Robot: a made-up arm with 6 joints. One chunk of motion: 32 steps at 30 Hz.
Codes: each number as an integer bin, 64 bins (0 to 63) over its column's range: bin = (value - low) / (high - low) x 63, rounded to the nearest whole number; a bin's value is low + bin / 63 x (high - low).
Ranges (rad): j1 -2.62..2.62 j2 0..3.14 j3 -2.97..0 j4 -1.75..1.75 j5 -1.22..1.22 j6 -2.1..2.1
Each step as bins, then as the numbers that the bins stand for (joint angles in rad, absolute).
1 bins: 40 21 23 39 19 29
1 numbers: 0.7070 1.0467 -1.8857 0.4167 -0.4841 -0.1667
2 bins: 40 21 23 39 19 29
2 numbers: 0.7070 1.0467 -1.8857 0.4167 -0.4841 -0.1667
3 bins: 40 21 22 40 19 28
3 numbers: 0.7070 1.0467 -1.9329 0.4722 -0.4841 -0.2333
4 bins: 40 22 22 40 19 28
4 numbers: 0.7070 1.0965 -1.9329 0.4722 -0.4841 -0.2333
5 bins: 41 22 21 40 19 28
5 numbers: 0.7902 1.0965 -1.9800 0.4722 -0.4841 -0.2333
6 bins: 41 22 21 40 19 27
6 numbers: 0.7902 1.0965 -1.9800 0.4722 -0.4841 -0.3000
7 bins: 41 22 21 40 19 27
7 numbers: 0.7902 1.0965 -1.9800 0.4722 -0.4841 -0.3000
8 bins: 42 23 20 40 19 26
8 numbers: 0.8733 1.1463 -2.0271 0.4722 -0.4841 -0.3667
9 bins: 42 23 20 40 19 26
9 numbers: 0.8733 1.1463 -2.0271 0.4722 -0.4841 -0.3667
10 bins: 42 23 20 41 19 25
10 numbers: 0.8733 1.1463 -2.0271 0.5278 -0.4841 -0.4333
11 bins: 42 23 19 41 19 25
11 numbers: 0.8733 1.1463 -2.0743 0.5278 -0.4841 -0.4333
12 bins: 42 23 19 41 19 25
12 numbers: 0.8733 1.1463 -2.0743 0.5278 -0.4841 -0.4333
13 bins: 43 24 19 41 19 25
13 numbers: 0.9565 1.1962 -2.0743 0.5278 -0.4841 -0.4333
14 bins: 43 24 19 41 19 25
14 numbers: 0.9565 1.1962 -2.0743 0.5278 -0.4841 -0.4333
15 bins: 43 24 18 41 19 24
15 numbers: 0.9565 1.1962 -2.1214 0.5278 -0.4841 -0.5000
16 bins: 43 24 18 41 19 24
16 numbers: 0.9565 1.1962 -2.1214 0.5278 -0.4841 -0.5000
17 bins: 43 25 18 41 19 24
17 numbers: 0.9565 1.2460 -2.1214 0.5278 -0.4841 -0.5000
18 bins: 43 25 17 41 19 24
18 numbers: 0.9565 1.2460 -2.1686 0.5278 -0.4841 -0.5000
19 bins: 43 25 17 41 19 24
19 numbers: 0.9565 1.2460 -2.1686 0.5278 -0.4841 -0.5000
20 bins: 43 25 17 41 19 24
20 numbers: 0.9565 1.2460 -2.1686 0.5278 -0.4841 -0.5000
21 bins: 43 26 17 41 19 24
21 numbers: 0.9565 1.2959 -2.1686 0.5278 -0.4841 -0.5000
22 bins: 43 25 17 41 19 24
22 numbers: 0.9565 1.2460 -2.1686 0.5278 -0.4841 -0.5000
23 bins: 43 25 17 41 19 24
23 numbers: 0.9565 1.2460 -2.1686 0.5278 -0.4841 -0.5000
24 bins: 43 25 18 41 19 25
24 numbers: 0.9565 1.2460 -2.1214 0.5278 -0.4841 -0.4333
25 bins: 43 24 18 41 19 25
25 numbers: 0.9565 1.1962 -2.1214 0.5278 -0.4841 -0.4333
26 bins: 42 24 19 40 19 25
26 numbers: 0.8733 1.1962 -2.0743 0.4722 -0.4841 -0.4333
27 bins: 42 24 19 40 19 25
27 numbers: 0.8733 1.1962 -2.0743 0.4722 -0.4841 -0.4333
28 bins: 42 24 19 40 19 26
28 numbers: 0.8733 1.1962 -2.0743 0.4722 -0.4841 -0.3667
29 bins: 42 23 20 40 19 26
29 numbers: 0.8733 1.1463 -2.0271 0.4722 -0.4841 -0.3667
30 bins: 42 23 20 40 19 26
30 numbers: 0.8733 1.1463 -2.0271 0.4722 -0.4841 -0.3667
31 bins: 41 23 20 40 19 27
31 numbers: 0.7902 1.1463 -2.0271 0.4722 -0.4841 -0.3000
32 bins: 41 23 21 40 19 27
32 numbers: 0.7902 1.1463 -1.9800 0.4722 -0.4841 -0.3000
